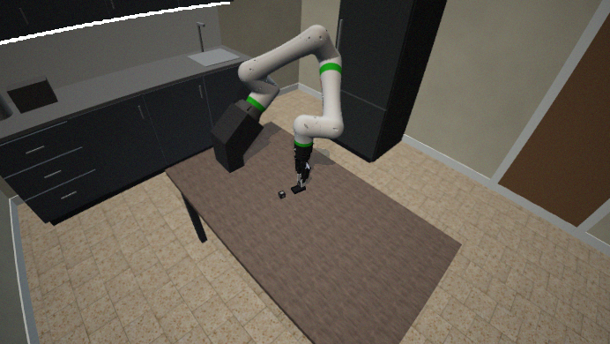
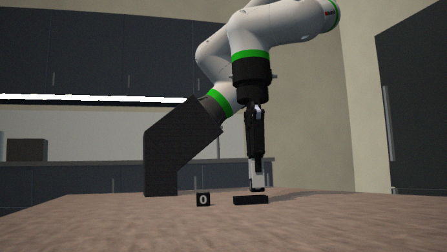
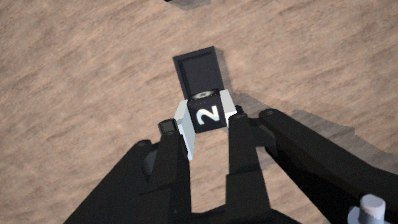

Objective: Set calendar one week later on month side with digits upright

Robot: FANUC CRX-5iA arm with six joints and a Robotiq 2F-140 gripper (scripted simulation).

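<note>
Right now my hand is 6 cm above the black tray and 2 cm to the left of it. Also, from my hand: cube 3 cm below.
</note>
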